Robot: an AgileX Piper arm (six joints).
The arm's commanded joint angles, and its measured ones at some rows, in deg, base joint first. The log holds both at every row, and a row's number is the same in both.
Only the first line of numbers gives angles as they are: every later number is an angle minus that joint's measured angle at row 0.
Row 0, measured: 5.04, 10.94, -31.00, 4.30, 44.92, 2.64
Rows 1 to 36, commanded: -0.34, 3.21, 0.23, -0.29, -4.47, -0.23; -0.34, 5.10, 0.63, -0.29, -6.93, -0.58; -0.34, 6.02, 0.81, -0.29, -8.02, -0.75; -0.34, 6.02, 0.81, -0.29, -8.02, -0.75; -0.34, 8.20, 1.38, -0.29, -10.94, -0.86; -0.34, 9.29, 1.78, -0.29, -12.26, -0.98; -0.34, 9.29, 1.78, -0.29, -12.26, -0.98; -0.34, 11.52, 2.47, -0.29, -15.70, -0.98; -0.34, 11.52, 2.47, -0.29, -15.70, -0.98; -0.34, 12.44, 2.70, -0.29, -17.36, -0.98; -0.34, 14.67, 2.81, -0.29, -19.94, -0.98; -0.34, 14.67, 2.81, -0.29, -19.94, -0.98; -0.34, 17.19, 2.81, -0.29, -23.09, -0.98; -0.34, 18.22, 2.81, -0.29, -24.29, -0.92; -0.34, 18.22, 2.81, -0.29, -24.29, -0.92; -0.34, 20.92, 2.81, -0.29, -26.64, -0.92; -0.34, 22.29, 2.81, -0.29, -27.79, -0.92; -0.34, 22.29, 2.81, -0.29, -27.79, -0.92; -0.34, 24.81, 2.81, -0.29, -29.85, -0.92; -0.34, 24.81, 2.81, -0.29, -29.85, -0.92; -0.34, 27.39, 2.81, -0.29, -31.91, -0.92; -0.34, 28.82, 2.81, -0.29, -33.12, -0.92; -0.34, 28.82, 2.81, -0.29, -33.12, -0.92; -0.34, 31.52, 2.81, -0.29, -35.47, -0.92; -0.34, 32.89, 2.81, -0.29, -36.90, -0.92; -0.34, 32.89, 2.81, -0.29, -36.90, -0.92; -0.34, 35.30, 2.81, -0.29, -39.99, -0.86; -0.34, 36.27, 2.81, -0.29, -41.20, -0.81; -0.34, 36.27, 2.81, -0.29, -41.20, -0.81; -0.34, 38.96, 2.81, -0.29, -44.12, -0.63; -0.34, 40.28, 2.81, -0.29, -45.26, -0.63; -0.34, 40.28, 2.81, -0.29, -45.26, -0.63; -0.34, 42.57, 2.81, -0.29, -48.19, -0.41; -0.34, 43.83, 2.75, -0.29, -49.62, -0.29; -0.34, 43.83, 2.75, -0.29, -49.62, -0.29; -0.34, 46.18, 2.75, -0.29, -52.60, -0.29
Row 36, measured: 0.00, 43.83, 2.52, 0.00, -47.78, -0.41
